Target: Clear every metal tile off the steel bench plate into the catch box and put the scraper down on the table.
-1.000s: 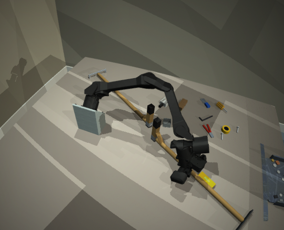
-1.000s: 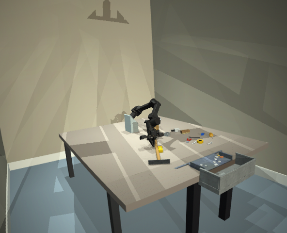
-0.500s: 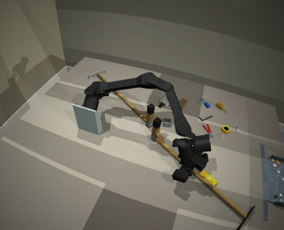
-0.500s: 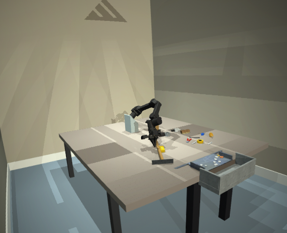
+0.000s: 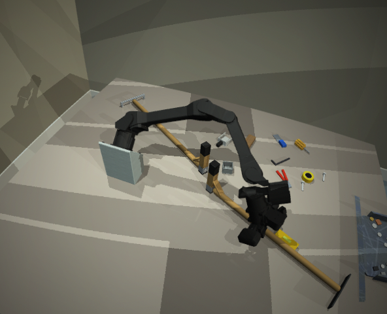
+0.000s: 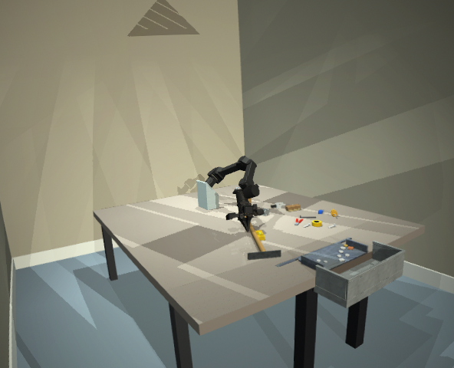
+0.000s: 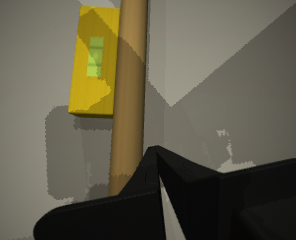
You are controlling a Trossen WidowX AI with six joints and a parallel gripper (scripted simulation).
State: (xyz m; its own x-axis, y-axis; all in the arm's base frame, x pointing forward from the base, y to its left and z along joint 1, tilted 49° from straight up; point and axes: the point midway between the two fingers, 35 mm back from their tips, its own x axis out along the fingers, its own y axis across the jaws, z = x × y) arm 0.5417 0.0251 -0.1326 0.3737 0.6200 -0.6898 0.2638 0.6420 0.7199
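My gripper tip is now 20 mm short of the long scraper, 10 mm to the right of it and 50 mm below it. Round my gripper tip: yellow tape roll (140 mm ahead, 340 mm to the left); small grey box (190 mm behind, 260 mm to the left); yellow spirit level (90 mm ahead, 20 mm to the left, 10 mm above).
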